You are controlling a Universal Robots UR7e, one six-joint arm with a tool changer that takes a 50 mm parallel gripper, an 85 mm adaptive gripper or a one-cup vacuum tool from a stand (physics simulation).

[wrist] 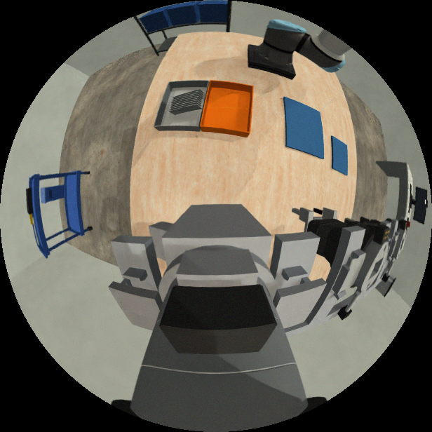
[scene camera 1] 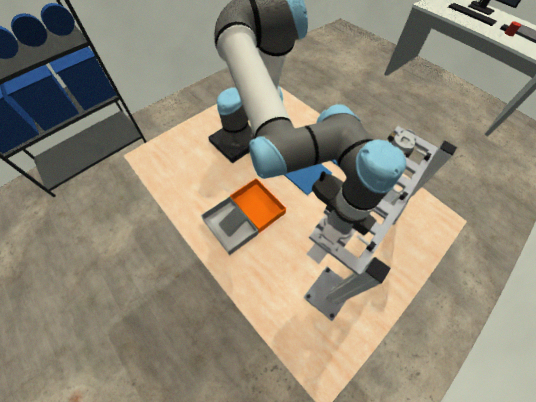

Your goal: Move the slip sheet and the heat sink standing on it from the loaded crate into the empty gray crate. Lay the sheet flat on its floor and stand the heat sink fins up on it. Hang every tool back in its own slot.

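Where they show: arm's base, origin of the base link: [scene camera 1: 237, 137].
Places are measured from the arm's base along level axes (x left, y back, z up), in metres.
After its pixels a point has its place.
The heat sink [scene camera 1: 234, 221] @[x -0.287, y -0.334, z 0.012 m] [wrist: 186, 102] stands fins up inside the gray crate [scene camera 1: 215, 237] @[x -0.373, y -0.333, z -0.004 m] [wrist: 177, 128]. The slip sheet cannot be told apart from the crate floor around it. The orange crate [scene camera 1: 272, 220] @[x -0.171, y -0.419, z -0.012 m] [wrist: 225, 132] touches the gray crate and looks empty. My gripper [scene camera 1: 318, 250] is on the arm, at the near end of the tool rack [scene camera 1: 358, 261] @[x -0.209, y -0.728, z 0.304 m] [wrist: 297, 250], well away from both crates. In the wrist view, rack arms stand on both sides of its body. Its fingertips are mostly hidden, so their opening is unclear, and nothing is seen hanging from it.
Another tool [scene camera 1: 404, 141] @[x 0.197, y -0.606, z 0.310 m] hangs at the rack's far end. A large blue mat [scene camera 1: 309, 177] @[x 0.096, y -0.374, z -0.028 m] [wrist: 304, 127] and a small blue mat [wrist: 339, 155] lie on the table. The robot base [scene camera 1: 232, 145] @[x -0.060, y -0.042, z 0.022 m] [wrist: 272, 62] stands behind the crates. A blue cart [wrist: 75, 205] stands on the floor.
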